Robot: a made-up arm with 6 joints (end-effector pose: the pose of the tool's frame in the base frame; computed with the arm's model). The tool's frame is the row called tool. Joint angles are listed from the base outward.
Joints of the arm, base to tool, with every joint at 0 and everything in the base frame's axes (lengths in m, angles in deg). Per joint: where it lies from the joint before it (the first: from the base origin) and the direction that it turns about. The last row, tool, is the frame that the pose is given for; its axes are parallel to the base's.
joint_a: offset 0 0 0.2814 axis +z
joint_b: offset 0 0 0 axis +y
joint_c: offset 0 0 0.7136 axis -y
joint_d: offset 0 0 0 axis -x
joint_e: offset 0.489 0 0 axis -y
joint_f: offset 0 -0.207 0 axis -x
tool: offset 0 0 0
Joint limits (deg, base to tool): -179.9..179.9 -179.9..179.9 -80..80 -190..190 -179.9..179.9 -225..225
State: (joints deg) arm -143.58 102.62 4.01 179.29 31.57 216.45
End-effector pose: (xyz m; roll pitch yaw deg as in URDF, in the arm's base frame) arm -0.3806 -0.5380 -0.3584 143.71 49.82 35.84
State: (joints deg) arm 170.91 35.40 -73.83 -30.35 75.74 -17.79
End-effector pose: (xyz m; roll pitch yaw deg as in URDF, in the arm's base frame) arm -0.1234 0.2006 0.4358 6.65 30.53 136.26
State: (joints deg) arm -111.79 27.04 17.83 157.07 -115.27 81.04
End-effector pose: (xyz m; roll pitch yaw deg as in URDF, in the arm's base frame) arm -0.1274 -0.8322 0.9183 -138.72 -62.93 118.94
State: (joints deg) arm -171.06 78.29 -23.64 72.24 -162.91 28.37
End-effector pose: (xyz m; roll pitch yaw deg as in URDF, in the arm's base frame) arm -0.7907 -0.0605 -0.0930 110.73 -72.50 120.38
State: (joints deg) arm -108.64 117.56 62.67 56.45 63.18 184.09
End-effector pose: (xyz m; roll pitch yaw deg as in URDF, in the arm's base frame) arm -0.4456 -0.9631 -0.3496 147.15 4.90 -60.35
